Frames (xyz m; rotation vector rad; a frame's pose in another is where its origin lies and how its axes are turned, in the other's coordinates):
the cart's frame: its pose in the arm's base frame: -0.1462 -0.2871 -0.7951 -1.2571 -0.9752 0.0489
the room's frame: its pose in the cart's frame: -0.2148 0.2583 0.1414 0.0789 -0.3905 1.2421
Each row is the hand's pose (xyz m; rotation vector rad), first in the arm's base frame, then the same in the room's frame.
Working: the arm's base frame: its pose in the room's frame: -0.4249 -1.0958 -0.0588 1.6356 0.3606 -1.3158

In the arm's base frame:
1: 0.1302 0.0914 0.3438 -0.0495 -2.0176 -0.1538
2: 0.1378 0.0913 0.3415 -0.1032 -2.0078 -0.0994
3: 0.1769 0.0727 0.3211 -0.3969 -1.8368 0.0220
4: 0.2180 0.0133 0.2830 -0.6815 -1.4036 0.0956
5: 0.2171 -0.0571 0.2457 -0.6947 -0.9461 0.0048
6: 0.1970 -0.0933 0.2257 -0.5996 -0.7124 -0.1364
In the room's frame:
1: -0.5106 -1.4614 -0.1087 -0.3097 -0.7125 -2.2735
2: -0.5065 -1.4620 -0.1155 -0.3134 -0.7057 -2.2081
3: -0.4935 -1.4491 -0.1597 -0.2665 -0.5010 -1.9618
4: -0.4990 -1.4026 -0.2267 -0.0168 -0.1452 -1.6745
5: -0.5285 -1.3378 -0.2625 0.3569 0.1847 -1.5652
6: -0.5505 -1.2974 -0.2638 0.6009 0.3783 -1.5988

